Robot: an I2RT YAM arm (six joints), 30 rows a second.
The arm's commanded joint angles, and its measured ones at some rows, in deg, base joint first. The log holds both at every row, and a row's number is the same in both.
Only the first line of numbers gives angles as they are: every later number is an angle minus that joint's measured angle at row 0.
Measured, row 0: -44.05 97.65 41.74 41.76 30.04 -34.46
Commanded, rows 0 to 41: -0.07 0.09 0.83 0.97 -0.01 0.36; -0.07 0.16 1.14 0.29 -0.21 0.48; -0.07 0.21 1.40 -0.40 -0.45 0.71; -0.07 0.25 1.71 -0.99 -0.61 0.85; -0.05 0.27 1.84 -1.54 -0.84 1.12; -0.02 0.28 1.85 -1.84 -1.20 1.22; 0.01 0.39 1.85 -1.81 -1.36 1.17; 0.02 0.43 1.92 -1.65 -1.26 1.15; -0.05 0.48 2.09 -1.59 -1.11 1.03; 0.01 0.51 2.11 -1.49 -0.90 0.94; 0.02 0.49 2.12 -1.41 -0.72 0.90; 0.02 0.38 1.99 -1.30 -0.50 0.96; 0.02 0.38 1.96 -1.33 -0.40 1.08; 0.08 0.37 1.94 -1.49 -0.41 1.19; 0.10 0.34 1.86 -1.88 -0.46 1.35; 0.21 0.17 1.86 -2.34 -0.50 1.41; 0.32 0.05 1.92 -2.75 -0.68 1.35; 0.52 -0.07 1.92 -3.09 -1.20 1.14; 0.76 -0.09 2.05 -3.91 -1.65 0.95; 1.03 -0.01 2.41 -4.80 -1.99 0.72; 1.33 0.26 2.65 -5.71 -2.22 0.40; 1.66 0.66 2.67 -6.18 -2.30 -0.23; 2.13 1.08 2.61 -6.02 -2.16 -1.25; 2.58 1.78 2.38 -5.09 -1.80 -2.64; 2.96 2.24 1.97 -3.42 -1.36 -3.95; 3.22 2.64 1.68 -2.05 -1.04 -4.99; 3.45 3.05 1.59 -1.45 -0.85 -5.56; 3.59 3.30 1.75 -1.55 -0.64 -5.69; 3.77 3.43 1.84 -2.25 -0.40 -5.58; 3.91 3.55 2.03 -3.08 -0.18 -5.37; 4.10 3.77 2.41 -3.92 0.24 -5.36; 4.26 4.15 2.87 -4.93 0.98 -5.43; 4.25 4.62 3.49 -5.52 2.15 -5.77; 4.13 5.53 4.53 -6.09 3.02 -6.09; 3.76 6.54 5.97 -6.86 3.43 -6.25; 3.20 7.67 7.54 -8.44 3.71 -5.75; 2.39 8.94 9.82 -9.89 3.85 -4.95; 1.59 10.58 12.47 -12.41 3.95 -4.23; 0.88 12.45 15.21 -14.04 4.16 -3.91; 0.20 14.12 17.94 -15.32 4.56 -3.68; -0.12 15.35 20.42 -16.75 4.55 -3.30; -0.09 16.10 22.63 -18.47 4.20 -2.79
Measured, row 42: 0.22 14.12 18.90 -13.18 3.06 -4.81
